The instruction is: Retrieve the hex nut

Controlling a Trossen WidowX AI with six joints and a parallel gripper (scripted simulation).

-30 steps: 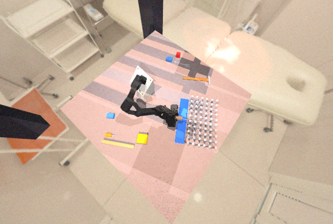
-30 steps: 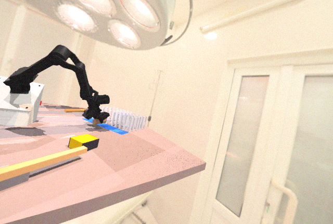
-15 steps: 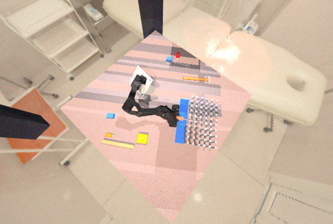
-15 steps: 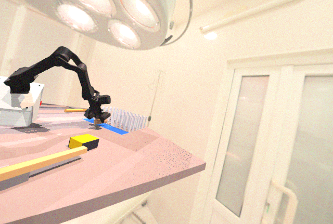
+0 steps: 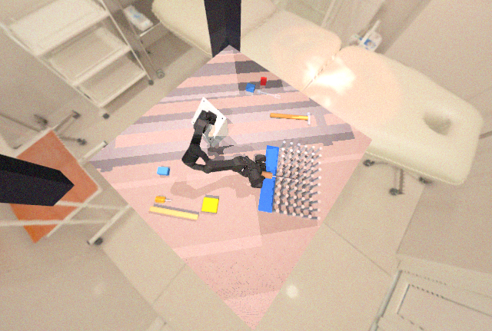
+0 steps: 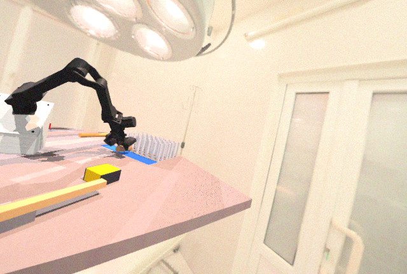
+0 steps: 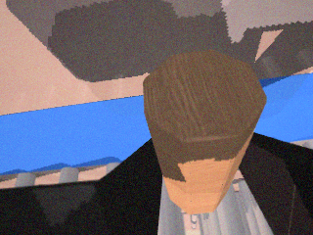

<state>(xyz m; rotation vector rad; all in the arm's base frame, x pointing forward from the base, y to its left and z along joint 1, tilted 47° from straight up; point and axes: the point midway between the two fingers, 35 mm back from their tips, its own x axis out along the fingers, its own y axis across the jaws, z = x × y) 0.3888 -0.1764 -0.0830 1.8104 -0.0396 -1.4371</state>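
Now: gripper tip 3 cm short of the blue taped strip, 3 cm above it and 1 cm to the right of it. From my gripper tip the other things lie so: hook tool 9 cm ahead, 4 cm to the left; grey fork-like tool 52 cm to the left, 31 cm behind, 2 cm below; yellow block 32 cm to the right, 15 cm behind, 1 cm below.
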